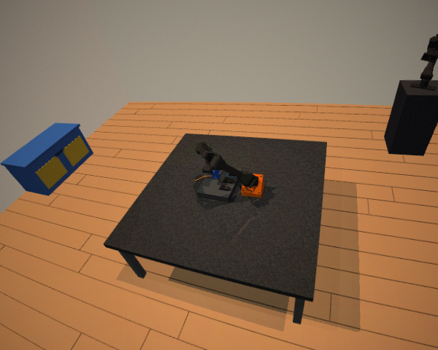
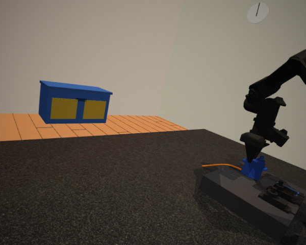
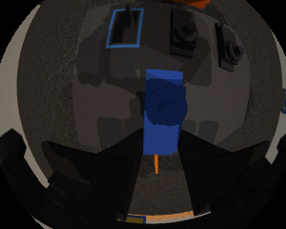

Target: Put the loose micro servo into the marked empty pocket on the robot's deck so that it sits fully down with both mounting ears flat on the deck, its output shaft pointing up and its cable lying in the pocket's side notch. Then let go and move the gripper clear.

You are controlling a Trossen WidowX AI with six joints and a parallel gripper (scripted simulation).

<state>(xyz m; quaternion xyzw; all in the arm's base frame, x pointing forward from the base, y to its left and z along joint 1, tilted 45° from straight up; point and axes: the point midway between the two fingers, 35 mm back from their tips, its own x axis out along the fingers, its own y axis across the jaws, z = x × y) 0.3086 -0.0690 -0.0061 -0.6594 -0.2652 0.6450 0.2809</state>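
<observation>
Right now my gripper tip is 70 mm above the dark deck, 20 mm to the right of it and 10 mm past it.
</observation>
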